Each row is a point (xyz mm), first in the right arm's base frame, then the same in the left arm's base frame.
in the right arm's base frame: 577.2 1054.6 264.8
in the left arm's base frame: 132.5 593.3 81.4
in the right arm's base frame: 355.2 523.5 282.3
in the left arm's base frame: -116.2 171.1 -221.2
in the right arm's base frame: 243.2 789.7 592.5
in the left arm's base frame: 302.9 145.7 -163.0
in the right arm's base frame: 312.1 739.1 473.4
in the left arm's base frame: 166.8 200.2 -158.6
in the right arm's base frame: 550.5 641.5 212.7
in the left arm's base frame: -137.3 404.1 -174.5
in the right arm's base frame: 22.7 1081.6 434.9
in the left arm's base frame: 373.1 84.6 224.3
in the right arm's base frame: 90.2 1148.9 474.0
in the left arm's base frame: 432.0 169.1 223.3
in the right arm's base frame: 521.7 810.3 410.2
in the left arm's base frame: 122.4 426.1 -154.9
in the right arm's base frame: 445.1 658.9 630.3
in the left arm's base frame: 228.5 269.9 -358.8
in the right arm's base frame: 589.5 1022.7 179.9
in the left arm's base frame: 43.7 600.6 102.2
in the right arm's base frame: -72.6 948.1 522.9
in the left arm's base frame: 384.7 -66.5 116.2
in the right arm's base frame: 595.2 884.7 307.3
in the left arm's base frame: 69.0 534.6 -71.9
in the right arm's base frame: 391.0 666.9 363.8
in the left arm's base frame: 24.9 253.8 -179.2
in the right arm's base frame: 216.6 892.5 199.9
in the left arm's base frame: 45.5 207.6 145.8
